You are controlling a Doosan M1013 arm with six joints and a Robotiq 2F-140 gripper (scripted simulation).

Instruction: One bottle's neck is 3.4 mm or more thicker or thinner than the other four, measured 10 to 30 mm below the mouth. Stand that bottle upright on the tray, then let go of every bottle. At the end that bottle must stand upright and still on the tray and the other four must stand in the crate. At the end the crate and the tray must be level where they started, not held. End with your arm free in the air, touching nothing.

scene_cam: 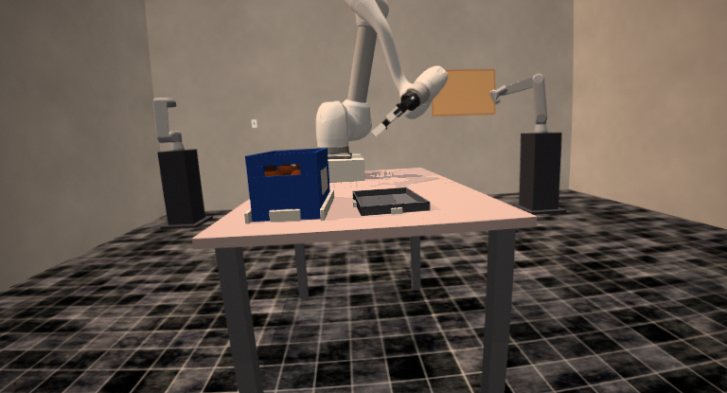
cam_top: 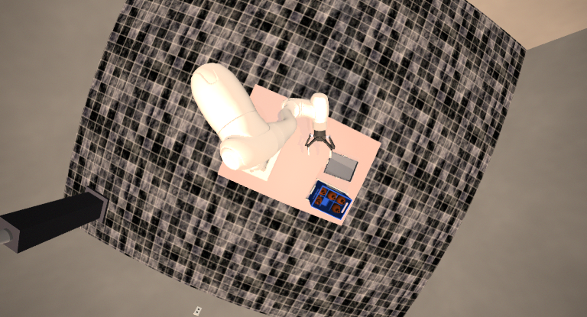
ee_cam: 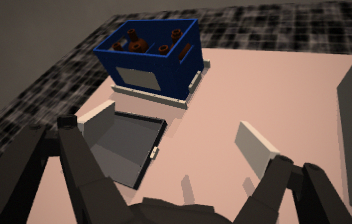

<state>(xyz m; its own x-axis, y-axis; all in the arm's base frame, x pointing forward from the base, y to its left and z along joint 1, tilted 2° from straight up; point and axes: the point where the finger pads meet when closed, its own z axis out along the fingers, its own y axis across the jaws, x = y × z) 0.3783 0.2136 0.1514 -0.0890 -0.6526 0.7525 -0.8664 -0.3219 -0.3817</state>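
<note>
My hand is 280 mm short of the blue crate, 290 mm to the left of it and 160 mm above it. From my hand the other things lie so: dark tray (270 mm ahead, 10 mm to the right, 230 mm below); bottle (180 mm ahead, 250 mm to the right, 150 mm below).
</note>
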